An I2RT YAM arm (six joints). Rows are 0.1 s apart.
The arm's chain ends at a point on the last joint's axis. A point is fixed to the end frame.
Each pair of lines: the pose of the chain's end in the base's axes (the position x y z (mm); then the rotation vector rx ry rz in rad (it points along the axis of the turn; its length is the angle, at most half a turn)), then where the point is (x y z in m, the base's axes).
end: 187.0 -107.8 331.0 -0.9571 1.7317 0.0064
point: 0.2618 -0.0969 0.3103
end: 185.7 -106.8 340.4 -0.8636 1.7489 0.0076
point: 0.2611 -0.0996 0.3205
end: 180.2 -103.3 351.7 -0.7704 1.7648 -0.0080
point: 0.2562 -0.1007 0.3327
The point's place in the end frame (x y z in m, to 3 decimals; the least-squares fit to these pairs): 0.005 -0.028 0.073
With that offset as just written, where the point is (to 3 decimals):
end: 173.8 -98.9 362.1 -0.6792 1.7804 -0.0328
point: 0.250 -0.101 0.344
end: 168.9 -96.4 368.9 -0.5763 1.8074 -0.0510
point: 0.245 -0.104 0.350
